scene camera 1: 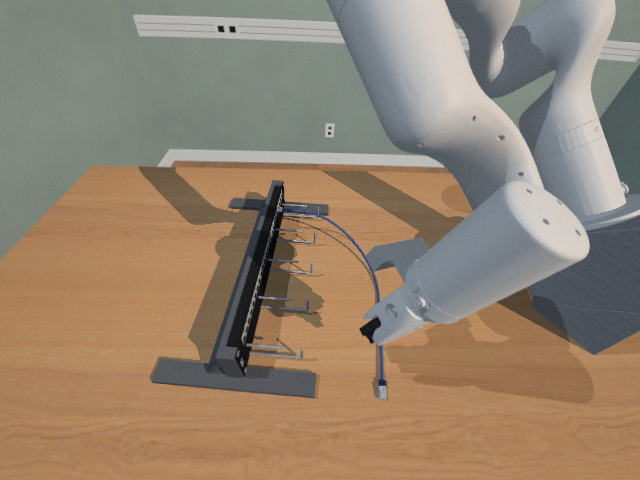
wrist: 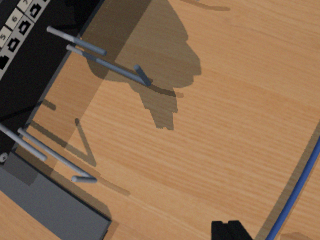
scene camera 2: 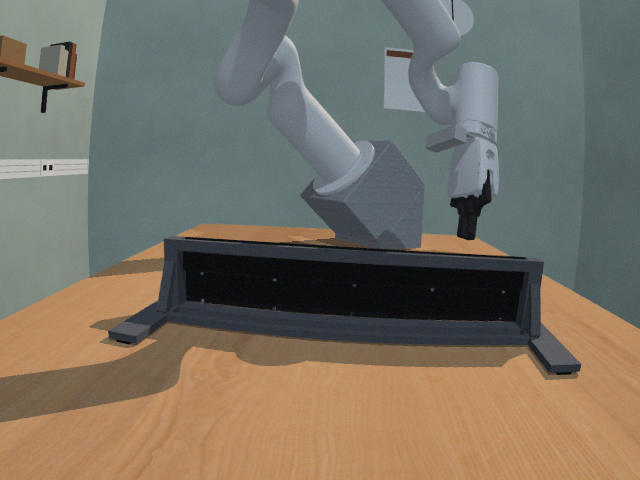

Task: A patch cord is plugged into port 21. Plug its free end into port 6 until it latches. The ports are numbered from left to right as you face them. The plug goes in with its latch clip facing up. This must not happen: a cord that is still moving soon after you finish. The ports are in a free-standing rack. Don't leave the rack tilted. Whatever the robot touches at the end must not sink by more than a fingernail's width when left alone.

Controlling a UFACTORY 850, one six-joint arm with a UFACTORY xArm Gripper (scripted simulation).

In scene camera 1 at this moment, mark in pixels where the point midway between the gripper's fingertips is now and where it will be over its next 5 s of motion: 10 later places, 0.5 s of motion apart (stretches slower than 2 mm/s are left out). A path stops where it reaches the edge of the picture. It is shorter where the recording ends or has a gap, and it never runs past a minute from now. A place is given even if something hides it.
My gripper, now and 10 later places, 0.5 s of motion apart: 369, 334; 351, 310; 339, 287; 332, 284; 310, 290; 306, 292; 320, 287; 335, 282; 336, 271; 337, 243; 336, 236
